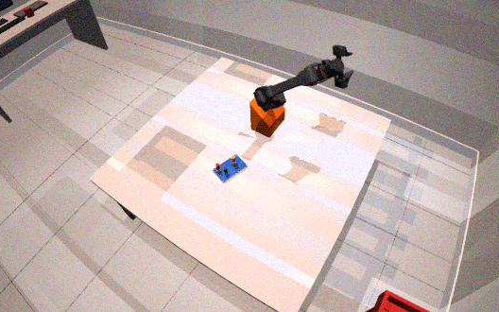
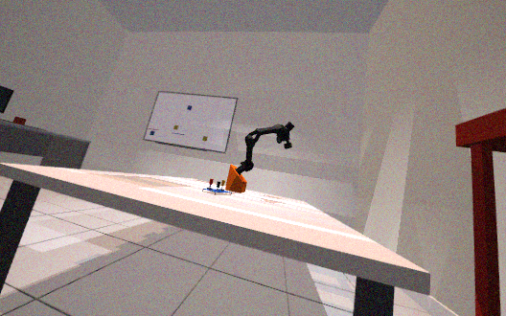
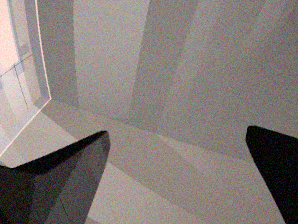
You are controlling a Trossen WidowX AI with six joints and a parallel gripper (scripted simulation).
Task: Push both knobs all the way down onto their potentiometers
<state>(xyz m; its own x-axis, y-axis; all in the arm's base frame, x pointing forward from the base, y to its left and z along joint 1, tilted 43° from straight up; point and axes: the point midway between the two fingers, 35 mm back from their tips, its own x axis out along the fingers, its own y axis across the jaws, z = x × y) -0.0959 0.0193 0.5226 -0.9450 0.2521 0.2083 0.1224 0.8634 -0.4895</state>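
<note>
My gripper tip is now 490 mm short of the yellow knob, 460 mm above it and 340 mm to the left of it.
</note>
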